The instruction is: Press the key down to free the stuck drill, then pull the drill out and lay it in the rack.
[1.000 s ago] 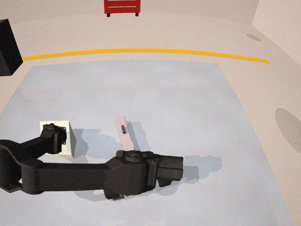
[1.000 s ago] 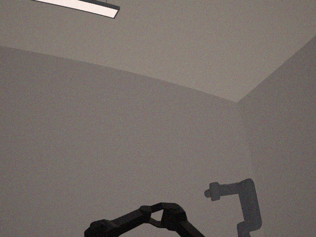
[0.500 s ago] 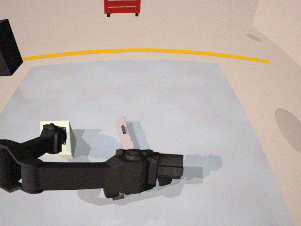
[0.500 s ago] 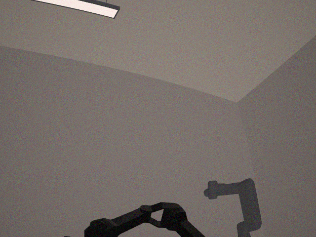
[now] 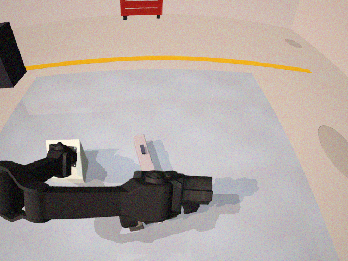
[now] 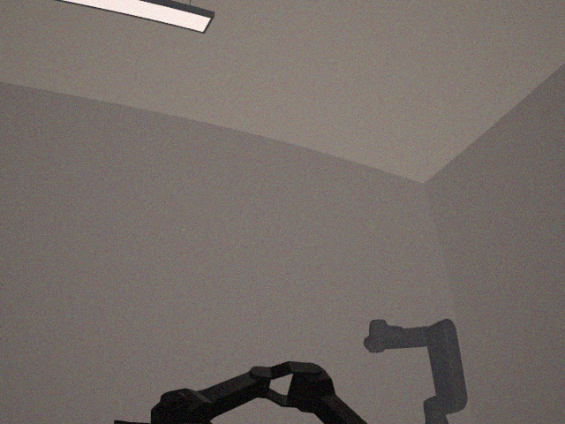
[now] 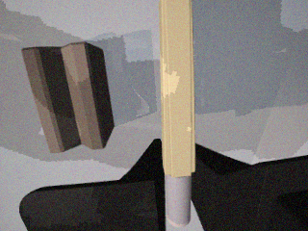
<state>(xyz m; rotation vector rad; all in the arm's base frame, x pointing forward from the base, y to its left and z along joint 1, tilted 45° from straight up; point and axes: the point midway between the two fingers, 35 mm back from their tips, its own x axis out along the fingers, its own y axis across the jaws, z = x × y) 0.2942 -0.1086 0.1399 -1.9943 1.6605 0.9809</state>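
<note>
Now: the drill 1 cm behind my gripper tip, 4 cm to the left of it and 3 cm above it. From my gripper tip the other things lie so: dark key: 5 cm behind, 22 cm to the left; then brown grooved rack: 7 cm behind, 1 cm to the left, 3 cm below; then grey block: 4 cm behind, 19 cm to the left, 1 cm below.
</note>
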